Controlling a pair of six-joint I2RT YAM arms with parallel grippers.
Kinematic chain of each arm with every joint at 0, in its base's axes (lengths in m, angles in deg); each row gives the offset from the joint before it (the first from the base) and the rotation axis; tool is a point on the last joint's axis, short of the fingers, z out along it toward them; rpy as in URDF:
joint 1: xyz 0 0 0.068 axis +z
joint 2: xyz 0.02 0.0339 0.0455 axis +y
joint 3: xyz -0.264 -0.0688 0 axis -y
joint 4: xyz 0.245 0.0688 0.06 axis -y
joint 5: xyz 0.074 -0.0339 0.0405 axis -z
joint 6: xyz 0.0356 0 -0.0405 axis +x
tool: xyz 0 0 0 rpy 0 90 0
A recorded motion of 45 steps. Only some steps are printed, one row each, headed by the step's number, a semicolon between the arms.
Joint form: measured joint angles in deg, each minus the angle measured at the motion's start. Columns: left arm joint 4, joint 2, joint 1, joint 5, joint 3, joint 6; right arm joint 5, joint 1, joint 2, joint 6, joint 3, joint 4.
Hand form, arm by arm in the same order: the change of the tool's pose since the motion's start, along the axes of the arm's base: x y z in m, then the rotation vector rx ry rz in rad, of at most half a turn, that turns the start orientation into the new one. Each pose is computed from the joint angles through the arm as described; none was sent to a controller.
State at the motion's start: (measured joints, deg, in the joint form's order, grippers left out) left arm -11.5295 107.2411 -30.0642 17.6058 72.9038 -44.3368; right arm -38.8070 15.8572 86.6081 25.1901 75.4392 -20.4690
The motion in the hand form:
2: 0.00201 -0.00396 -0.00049 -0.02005 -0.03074 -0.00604; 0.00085 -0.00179 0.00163 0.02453 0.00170 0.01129
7: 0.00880 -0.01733 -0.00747 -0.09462 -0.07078 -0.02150; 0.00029 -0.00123 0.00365 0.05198 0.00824 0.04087
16: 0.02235 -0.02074 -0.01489 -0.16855 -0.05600 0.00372; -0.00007 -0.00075 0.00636 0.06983 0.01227 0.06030
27: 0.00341 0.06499 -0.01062 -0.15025 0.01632 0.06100; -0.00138 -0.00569 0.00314 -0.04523 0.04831 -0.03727
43: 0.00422 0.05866 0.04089 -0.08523 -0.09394 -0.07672; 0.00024 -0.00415 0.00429 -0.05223 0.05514 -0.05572
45: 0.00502 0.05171 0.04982 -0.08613 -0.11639 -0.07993; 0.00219 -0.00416 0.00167 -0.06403 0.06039 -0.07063
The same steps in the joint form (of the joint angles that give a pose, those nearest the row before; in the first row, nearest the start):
2: 2.78 0.46 -0.33 0.09 -0.20 -0.07; -1.66 -0.46 0.00 0.79 0.02 0.76
7: 10.03 3.06 -1.29 1.71 -0.07 -2.05; -4.00 -0.53 0.00 1.44 0.20 1.09
16: 14.36 6.19 -0.59 3.80 1.47 -5.92; -5.51 -0.55 0.02 1.90 0.63 1.05
27: 9.09 -4.55 9.55 10.03 -10.10 -1.81; 2.19 -0.68 0.13 -0.83 2.25 -5.99
43: -2.40 -7.78 8.79 10.93 -1.64 8.31; 3.45 -0.39 0.55 -0.17 3.00 -6.40
45: -2.71 -7.78 7.80 10.03 0.04 8.00; 4.48 -0.39 0.96 -0.15 3.00 -6.45

